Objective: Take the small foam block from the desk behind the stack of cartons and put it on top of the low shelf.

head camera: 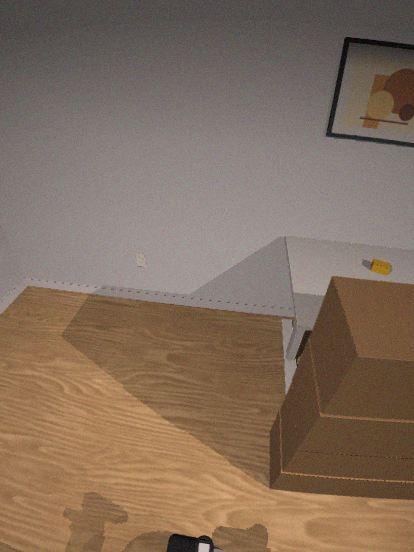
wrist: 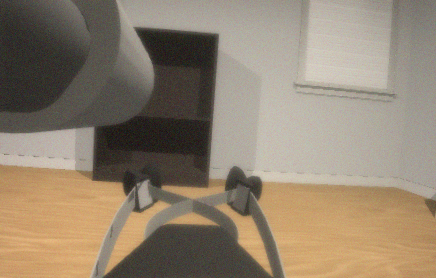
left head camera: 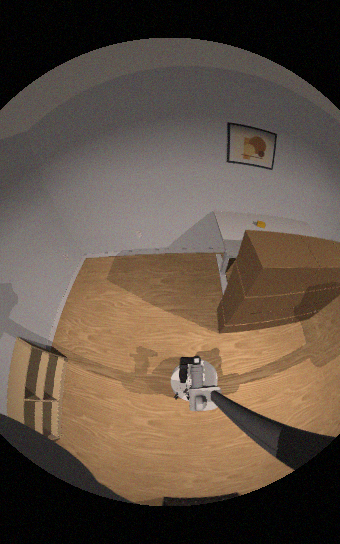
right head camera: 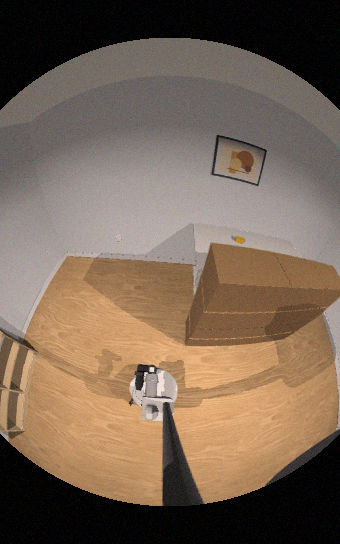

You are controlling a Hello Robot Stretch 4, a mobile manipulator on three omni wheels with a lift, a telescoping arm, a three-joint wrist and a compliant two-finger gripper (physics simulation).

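Places are measured from the robot's base along level axes (x right, y ahead, z up), in centimetres.
Where they show: gripper, fingertip midpoint: (wrist: 193,180) (left head camera: 181,399) (right head camera: 136,406).
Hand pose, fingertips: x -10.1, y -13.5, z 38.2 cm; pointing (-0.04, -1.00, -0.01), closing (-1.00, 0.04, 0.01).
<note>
After its pixels a point has its place.
The small yellow foam block (head camera: 381,267) @(z 73.1, x 83.1, y 131.6 cm) (left head camera: 261,224) @(z 72.7, x 83.7, y 131.4 cm) (right head camera: 240,240) @(z 72.4, x 84.5, y 131.0 cm) lies on the white desk (head camera: 320,285) @(z 69.3, x 46.8, y 117.3 cm) (left head camera: 227,230) @(z 69.3, x 40.9, y 123.9 cm) (right head camera: 202,239) @(z 69.3, x 41.9, y 130.2 cm) against the wall. The brown stack of cartons (head camera: 370,390) @(z 92.4, x 38.1, y 46.8 cm) (left head camera: 285,280) @(z 93.6, x 51.4, y 46.1 cm) (right head camera: 260,295) @(z 96.8, x 56.9, y 45.8 cm) stands in front of the desk and hides much of it. A low light-wood shelf (left head camera: 15,387) @(z 58.3, x -169.1, y -49.2 cm) (right head camera: 30,354) @(z 5.2, x -154.1, y -1.9 cm) stands at the left wall. It does not show in the head camera view. My gripper (wrist: 193,180) @(z 38.2, x -10.1, y -13.5 cm) is open in the wrist view, with nothing between its fingertips, far from the block.
A dark bookcase (wrist: 214,110) stands against a wall in the wrist view, left of a window (wrist: 347,45) @(z 115.8, x -140.0, y -198.9 cm). A framed picture (head camera: 336,87) @(z 152.7, x 47.9, y 166.1 cm) (left head camera: 228,142) @(z 151.1, x 48.9, y 166.0 cm) (right head camera: 215,155) @(z 150.8, x 49.4, y 165.8 cm) hangs above the desk. Wood floor lies left of the cartons, partly in shadow.
</note>
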